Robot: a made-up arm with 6 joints. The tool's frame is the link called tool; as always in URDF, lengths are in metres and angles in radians. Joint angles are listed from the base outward. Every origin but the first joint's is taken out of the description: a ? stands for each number. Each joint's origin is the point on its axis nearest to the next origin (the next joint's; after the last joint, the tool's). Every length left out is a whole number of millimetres.
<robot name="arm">
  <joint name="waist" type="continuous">
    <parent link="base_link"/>
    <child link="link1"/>
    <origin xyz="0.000 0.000 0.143" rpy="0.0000 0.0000 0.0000"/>
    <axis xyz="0 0 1"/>
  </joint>
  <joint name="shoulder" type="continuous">
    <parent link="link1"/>
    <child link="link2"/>
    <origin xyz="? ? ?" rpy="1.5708 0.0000 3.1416"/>
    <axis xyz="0 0 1"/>
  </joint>
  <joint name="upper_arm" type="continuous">
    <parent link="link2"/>
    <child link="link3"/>
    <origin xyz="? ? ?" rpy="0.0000 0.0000 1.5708"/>
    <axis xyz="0 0 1"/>
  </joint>
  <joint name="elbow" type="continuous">
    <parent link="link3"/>
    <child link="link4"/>
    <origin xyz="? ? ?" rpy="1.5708 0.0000 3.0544"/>
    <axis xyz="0 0 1"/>
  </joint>
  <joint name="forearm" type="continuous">
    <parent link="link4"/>
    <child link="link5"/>
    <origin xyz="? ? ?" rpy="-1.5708 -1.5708 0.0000"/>
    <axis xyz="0 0 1"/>
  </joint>
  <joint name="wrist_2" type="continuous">
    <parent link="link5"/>
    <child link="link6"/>
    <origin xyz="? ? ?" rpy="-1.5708 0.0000 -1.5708"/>
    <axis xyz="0 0 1"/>
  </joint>
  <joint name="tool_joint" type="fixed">
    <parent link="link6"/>
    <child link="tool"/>
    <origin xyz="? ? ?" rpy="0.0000 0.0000 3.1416"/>
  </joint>
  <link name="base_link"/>
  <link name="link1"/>
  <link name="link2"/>
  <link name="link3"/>
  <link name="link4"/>
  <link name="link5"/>
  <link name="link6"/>
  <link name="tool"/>
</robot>
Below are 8 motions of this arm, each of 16 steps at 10 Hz.
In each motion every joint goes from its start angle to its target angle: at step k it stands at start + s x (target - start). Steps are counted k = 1, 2, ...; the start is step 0. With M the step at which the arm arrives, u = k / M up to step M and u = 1 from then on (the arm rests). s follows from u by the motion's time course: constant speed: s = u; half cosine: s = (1 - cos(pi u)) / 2; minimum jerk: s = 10 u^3 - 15 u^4 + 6 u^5.
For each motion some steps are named. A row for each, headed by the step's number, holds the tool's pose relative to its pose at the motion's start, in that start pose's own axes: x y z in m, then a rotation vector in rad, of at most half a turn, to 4 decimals.
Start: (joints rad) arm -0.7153 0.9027 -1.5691 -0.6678 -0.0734 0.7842
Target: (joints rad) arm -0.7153 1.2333 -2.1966 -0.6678 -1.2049 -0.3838
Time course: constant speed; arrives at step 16
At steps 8, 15, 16:
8: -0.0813 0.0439 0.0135 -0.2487 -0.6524 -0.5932
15: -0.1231 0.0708 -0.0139 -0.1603 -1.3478 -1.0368
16: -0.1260 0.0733 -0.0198 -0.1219 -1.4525 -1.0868

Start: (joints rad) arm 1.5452 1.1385 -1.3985 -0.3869 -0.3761 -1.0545
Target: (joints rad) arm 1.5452 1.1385 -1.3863 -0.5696 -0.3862 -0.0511
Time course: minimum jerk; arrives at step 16
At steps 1, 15, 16:
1: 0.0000 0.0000 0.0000 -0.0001 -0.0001 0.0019
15: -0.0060 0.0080 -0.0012 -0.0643 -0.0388 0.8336
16: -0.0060 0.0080 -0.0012 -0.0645 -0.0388 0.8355

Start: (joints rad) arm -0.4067 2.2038 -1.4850 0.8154 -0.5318 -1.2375
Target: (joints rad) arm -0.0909 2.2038 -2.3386 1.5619 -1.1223 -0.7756
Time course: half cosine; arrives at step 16
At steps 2, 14, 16:
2: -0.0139 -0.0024 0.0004 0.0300 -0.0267 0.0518
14: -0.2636 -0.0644 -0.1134 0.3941 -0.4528 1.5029
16: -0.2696 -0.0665 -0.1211 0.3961 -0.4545 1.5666

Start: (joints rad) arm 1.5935 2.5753 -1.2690 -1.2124 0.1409 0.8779
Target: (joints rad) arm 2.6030 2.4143 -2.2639 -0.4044 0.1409 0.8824
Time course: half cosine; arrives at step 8
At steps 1, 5, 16:
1: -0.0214 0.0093 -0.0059 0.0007 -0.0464 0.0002
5: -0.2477 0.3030 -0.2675 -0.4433 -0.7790 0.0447
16: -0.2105 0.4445 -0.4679 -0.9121 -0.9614 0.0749

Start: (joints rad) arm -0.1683 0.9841 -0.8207 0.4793 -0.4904 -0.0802
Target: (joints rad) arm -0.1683 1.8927 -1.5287 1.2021 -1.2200 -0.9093
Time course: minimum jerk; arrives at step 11
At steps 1, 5, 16:
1: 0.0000 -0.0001 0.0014 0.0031 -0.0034 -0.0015
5: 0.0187 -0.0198 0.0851 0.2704 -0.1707 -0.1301
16: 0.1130 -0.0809 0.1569 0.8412 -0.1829 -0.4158

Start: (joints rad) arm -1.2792 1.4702 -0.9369 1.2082 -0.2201 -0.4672
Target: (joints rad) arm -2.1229 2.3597 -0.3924 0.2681 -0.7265 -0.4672
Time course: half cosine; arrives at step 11
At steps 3, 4, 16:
3: 0.0242 -0.0974 0.0338 0.2600 0.0284 -0.1516
4: 0.0432 -0.1645 0.0409 0.4160 0.0775 -0.2469
16: 0.2131 -0.4054 -0.0968 0.7780 0.6937 -0.4596

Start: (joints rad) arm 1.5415 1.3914 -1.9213 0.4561 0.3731 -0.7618
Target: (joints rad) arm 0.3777 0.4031 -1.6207 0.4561 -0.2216 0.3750
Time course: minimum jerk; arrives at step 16
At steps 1, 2, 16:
1: -0.0005 -0.0010 -0.0009 0.0037 -0.0015 0.0016
2: -0.0039 -0.0070 -0.0063 0.0267 -0.0108 0.0112
16: -0.2082 0.1366 -0.3418 0.6606 -1.2060 -0.0551

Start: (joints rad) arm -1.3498 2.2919 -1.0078 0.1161 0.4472 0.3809
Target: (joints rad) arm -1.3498 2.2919 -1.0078 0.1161 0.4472 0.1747
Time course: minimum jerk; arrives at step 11
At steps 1, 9, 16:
1: 0.0000 0.0000 0.0000 0.0000 0.0000 -0.0013
9: 0.0000 0.0000 0.0000 0.0000 0.0000 -0.1969
16: 0.0000 0.0000 0.0000 0.0000 0.0000 -0.2062

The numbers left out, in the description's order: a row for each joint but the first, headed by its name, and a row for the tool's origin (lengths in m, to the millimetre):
shoulder: 0.000 0.000 0.000
upper_arm: 0.272 0.037 0.000
elbow: 0.052 0.295 0.000
forearm: 0.000 0.000 0.000
wrist_2: 0.107 0.000 0.000
tool: 0.000 0.000 0.000

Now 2 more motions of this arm.
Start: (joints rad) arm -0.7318 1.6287 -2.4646 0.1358 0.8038 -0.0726
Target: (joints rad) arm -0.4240 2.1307 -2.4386 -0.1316 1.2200 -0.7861
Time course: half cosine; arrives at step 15
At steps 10, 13, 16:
10: 0.2108 0.0762 0.1364 -0.2964 0.6638 -0.6697
13: 0.2734 0.1056 0.1519 -0.4400 0.8205 -0.8673
16: 0.2865 0.1119 0.1540 -0.4729 0.8516 -0.9087

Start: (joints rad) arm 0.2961 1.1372 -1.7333 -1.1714 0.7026 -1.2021
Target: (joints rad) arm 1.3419 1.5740 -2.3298 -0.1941 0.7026 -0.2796
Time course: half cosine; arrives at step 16
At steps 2, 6, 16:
2: -0.0099 -0.0067 -0.0004 0.0112 -0.0538 0.0782
6: -0.0790 -0.0594 -0.0229 0.0128 -0.4666 0.6123
16: -0.1680 -0.1919 -0.2235 -0.7252 -1.6439 1.5841

